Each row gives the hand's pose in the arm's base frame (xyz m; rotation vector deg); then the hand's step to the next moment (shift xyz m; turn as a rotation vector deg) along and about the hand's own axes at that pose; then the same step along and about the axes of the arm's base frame.
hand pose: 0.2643 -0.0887 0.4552 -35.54 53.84 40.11
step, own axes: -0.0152 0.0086 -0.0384 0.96 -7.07 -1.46
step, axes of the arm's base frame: -0.0320 -0.0269 -0.0056 5.06 -5.23 -0.30
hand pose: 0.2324 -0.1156 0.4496 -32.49 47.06 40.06
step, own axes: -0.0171 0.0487 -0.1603 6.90 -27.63 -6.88
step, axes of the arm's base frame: -0.1179 -0.0850 -0.0850 20.77 -20.20 -4.36
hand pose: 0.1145 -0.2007 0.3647 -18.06 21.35 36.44
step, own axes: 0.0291 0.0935 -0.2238 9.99 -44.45 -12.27
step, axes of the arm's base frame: -0.0904 -0.0022 -0.2269 32.30 -33.54 -7.60
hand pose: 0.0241 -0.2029 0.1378 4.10 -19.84 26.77
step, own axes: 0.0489 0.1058 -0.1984 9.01 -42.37 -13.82
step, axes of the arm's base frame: 0.0546 0.1443 -0.1707 31.01 -31.89 -9.42
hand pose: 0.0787 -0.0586 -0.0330 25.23 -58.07 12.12
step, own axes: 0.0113 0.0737 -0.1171 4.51 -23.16 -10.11
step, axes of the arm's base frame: 0.0688 0.1181 -0.0243 18.71 -16.27 -6.65
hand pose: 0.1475 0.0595 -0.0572 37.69 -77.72 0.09
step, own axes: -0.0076 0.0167 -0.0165 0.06 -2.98 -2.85
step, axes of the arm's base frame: 0.0068 0.0237 -0.0006 3.67 -1.23 -1.42
